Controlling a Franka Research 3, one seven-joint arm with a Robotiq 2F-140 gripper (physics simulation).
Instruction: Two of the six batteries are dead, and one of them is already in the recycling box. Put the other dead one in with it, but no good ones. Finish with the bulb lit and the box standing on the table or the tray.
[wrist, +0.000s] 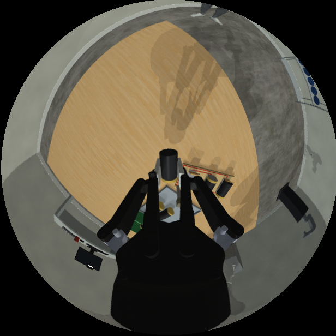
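Note:
My gripper (168, 163) is shut on a black battery with a gold end (168, 162), held upright in the image above the table. Beyond it to the right, two black batteries with gold ends, one (211, 181) beside the other (225, 188), are at the red-wired circuit (205, 168). The pale grey tray (172, 198) shows between and beside my fingers. A dark battery with a gold end (166, 214) lies on it, and another gold end shows close by. The green recycling box (137, 224) is partly hidden behind my left finger, its inside not visible. I cannot make out the bulb or whether it is lit.
The wooden table (110, 110) carries the arm's shadow. Beyond its edge are a grey cabinet (64, 220) and a small black screen (89, 259) at lower left, and a black object on a grey bracket (293, 201) at right. A person's feet show at the top.

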